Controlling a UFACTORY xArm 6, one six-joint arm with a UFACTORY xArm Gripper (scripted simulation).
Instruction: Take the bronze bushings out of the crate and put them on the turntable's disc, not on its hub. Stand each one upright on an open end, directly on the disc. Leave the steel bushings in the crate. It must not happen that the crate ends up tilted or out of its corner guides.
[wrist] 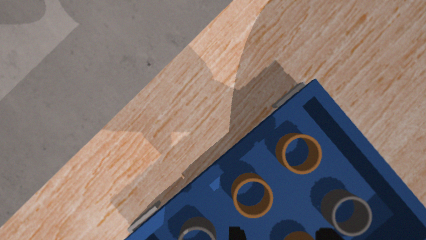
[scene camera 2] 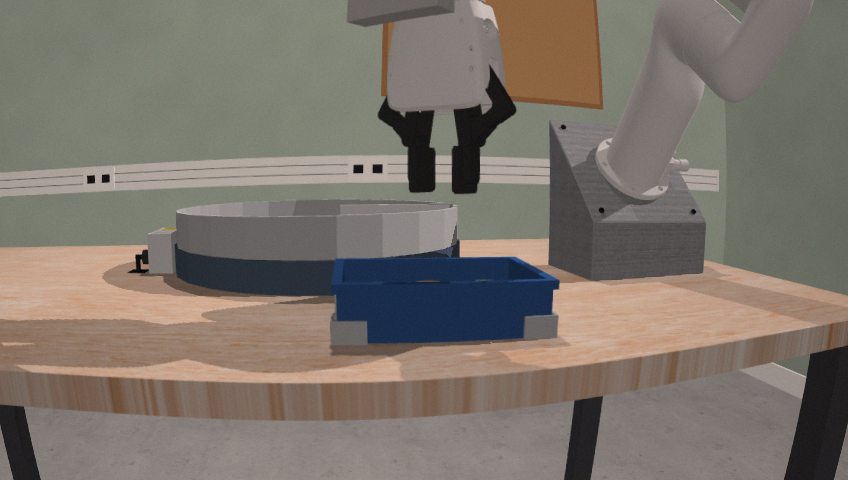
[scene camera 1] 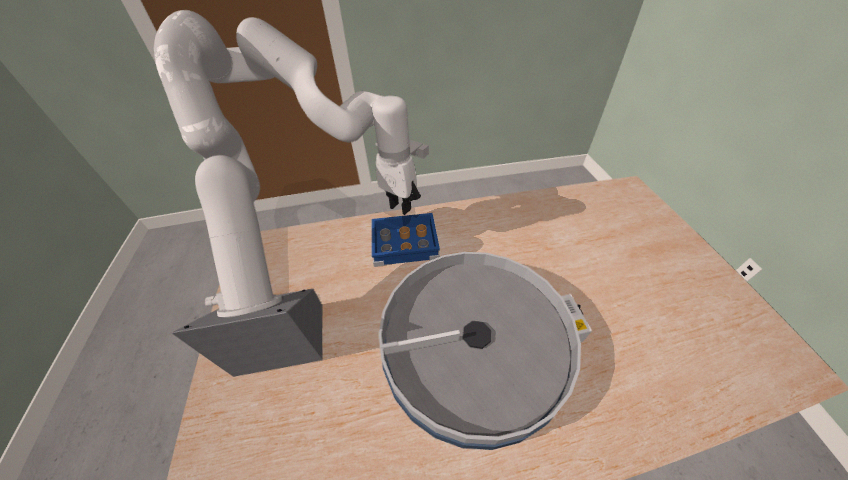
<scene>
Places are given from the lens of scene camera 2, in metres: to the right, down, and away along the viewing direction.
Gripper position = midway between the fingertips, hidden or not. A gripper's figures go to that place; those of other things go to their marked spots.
my gripper [scene camera 2: 443, 192]: 0.02, -0.04, 0.53
blue crate [scene camera 2: 398, 309]: -0.02, 0.06, 0.49
</scene>
